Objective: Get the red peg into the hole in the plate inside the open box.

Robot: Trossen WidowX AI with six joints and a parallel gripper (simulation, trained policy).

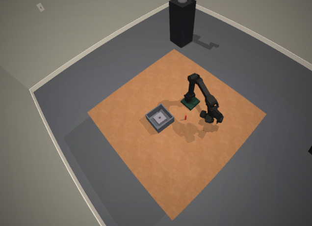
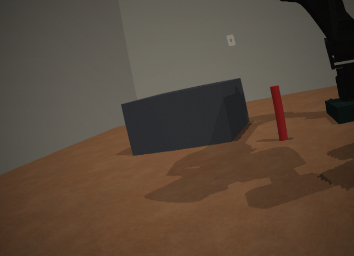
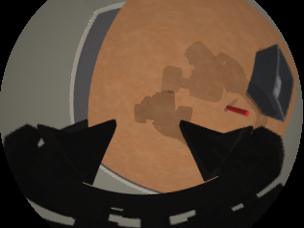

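My gripper tip is now 21 cm to the left of the red peg, 10 cm short of it and 9 cm above it. Also, from my gripper tip: grey box 36 cm to the right, 29 cm ahead, 11 cm below; then pale plate 36 cm to the right, 29 cm ahead, 9 cm below.
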